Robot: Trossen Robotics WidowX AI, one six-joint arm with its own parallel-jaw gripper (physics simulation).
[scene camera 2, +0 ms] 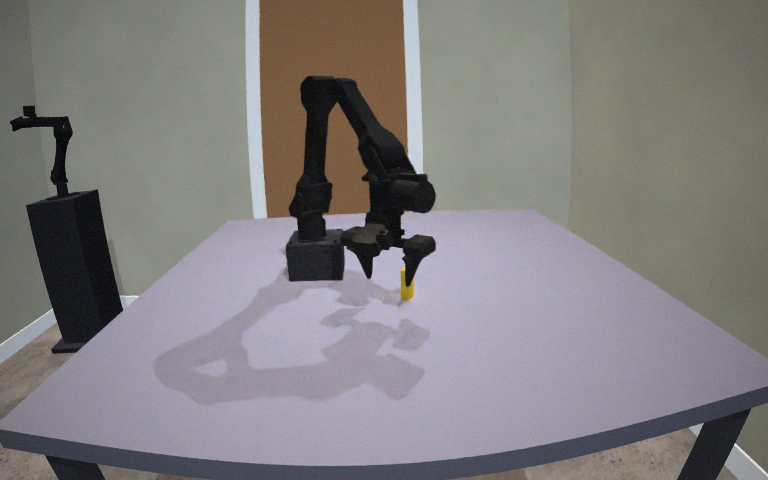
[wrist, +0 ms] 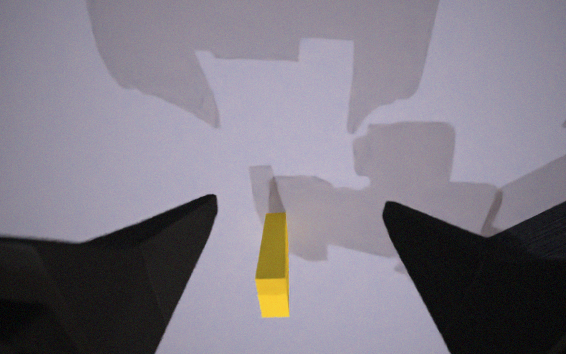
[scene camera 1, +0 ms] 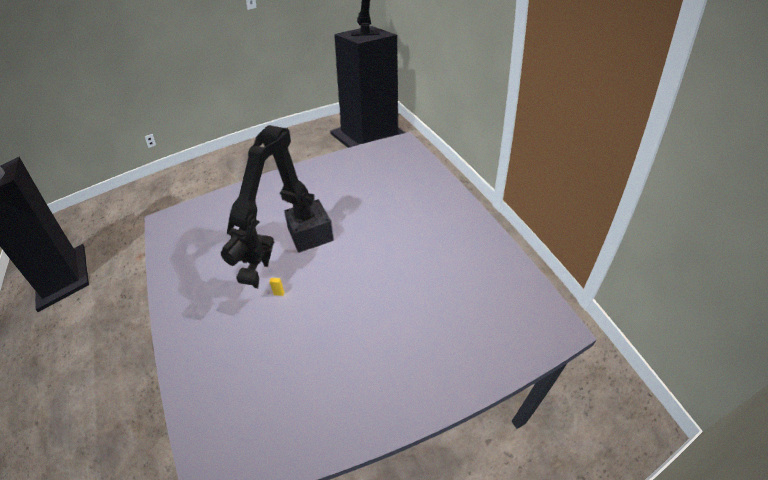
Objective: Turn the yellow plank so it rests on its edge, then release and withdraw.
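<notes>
The yellow plank (scene camera 1: 276,287) (scene camera 2: 407,293) (wrist: 273,250) is a small block that stands upright on a narrow end on the table. In the wrist view its bright end face and a darker side show between the two fingers, nearer the left finger. My gripper (scene camera 1: 262,275) (scene camera 2: 389,281) (wrist: 300,205) is open and empty, fingers pointing down, above the table close to the plank. In scene camera 2 one finger passes in front of the plank and hides part of its upper half. I see no contact between finger and plank.
The arm's dark base block (scene camera 1: 308,232) (scene camera 2: 315,260) stands on the pale purple table (scene camera 1: 396,339) (scene camera 2: 509,384), behind the plank in scene camera 2. Arm shadows lie on the table top. Black pedestals (scene camera 1: 368,84) (scene camera 2: 73,271) stand beyond the table's edges, one bearing another arm.
</notes>
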